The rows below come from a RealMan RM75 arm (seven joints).
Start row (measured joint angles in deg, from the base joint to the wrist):
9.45, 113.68, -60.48, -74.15, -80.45, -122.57, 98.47
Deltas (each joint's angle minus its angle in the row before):
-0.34, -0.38, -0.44, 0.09, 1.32, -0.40, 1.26
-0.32, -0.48, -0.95, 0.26, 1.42, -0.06, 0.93
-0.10, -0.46, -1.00, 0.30, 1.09, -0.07, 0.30
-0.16, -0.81, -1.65, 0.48, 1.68, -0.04, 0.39
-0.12, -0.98, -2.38, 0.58, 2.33, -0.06, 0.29
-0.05, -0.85, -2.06, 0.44, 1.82, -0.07, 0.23
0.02, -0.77, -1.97, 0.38, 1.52, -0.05, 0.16
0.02, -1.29, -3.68, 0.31, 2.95, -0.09, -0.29
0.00, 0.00, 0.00, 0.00, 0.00, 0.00, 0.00
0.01, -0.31, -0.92, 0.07, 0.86, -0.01, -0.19
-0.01, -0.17, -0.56, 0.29, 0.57, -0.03, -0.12
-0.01, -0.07, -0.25, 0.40, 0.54, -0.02, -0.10
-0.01, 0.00, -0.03, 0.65, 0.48, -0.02, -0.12
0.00, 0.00, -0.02, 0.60, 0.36, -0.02, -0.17
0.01, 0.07, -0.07, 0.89, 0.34, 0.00, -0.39
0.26, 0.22, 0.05, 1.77, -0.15, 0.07, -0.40
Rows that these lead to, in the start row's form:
9.11, 113.30, -60.92, -74.06, -79.13, -122.97, 99.73
8.79, 112.82, -61.87, -73.80, -77.71, -123.03, 100.66
8.69, 112.36, -62.87, -73.50, -76.62, -123.10, 100.96
8.53, 111.55, -64.52, -73.02, -74.94, -123.14, 101.35
8.41, 110.57, -66.90, -72.44, -72.61, -123.20, 101.64
8.36, 109.72, -68.96, -72.00, -70.79, -123.27, 101.87
8.38, 108.95, -70.93, -71.62, -69.27, -123.32, 102.03
8.40, 107.66, -74.61, -71.31, -66.32, -123.41, 101.74
8.40, 107.66, -74.61, -71.31, -66.32, -123.41, 101.74
8.41, 107.35, -75.53, -71.24, -65.46, -123.42, 101.55
8.40, 107.18, -76.09, -70.95, -64.89, -123.45, 101.43
8.39, 107.11, -76.34, -70.55, -64.35, -123.47, 101.33
8.38, 107.11, -76.37, -69.90, -63.87, -123.49, 101.21
8.38, 107.11, -76.39, -69.30, -63.51, -123.51, 101.04
8.39, 107.18, -76.46, -68.41, -63.17, -123.51, 100.65
8.65, 107.40, -76.41, -66.64, -63.32, -123.44, 100.25

